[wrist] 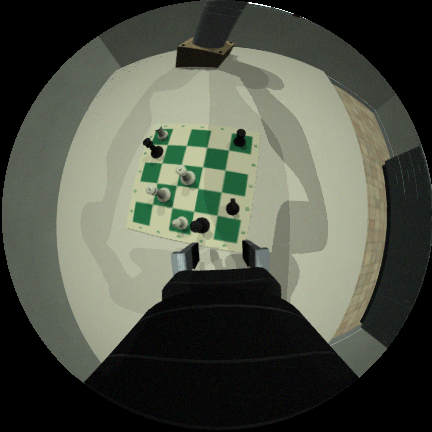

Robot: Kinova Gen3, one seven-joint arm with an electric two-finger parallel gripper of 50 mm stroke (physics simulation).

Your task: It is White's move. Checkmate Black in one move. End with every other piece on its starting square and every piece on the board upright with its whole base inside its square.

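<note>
The green and cream chessboard lies ahead of my gripper, which is open and empty, beyond the board's near edge in the wrist view. A small white piece stands at the far left corner, with a tall black piece on the cream square nearer. A tall white piece stands on the centre green square; another tall white piece is nearer left. In the nearest row, a white piece stands beside a black piece. A black piece stands at right, another black piece at the far right corner. Exact types are unclear.
A brown mounting block with a dark column stands beyond the board. A tiled strip and a dark panel are at the right. Shadows fall across the pale surface around the board.
</note>
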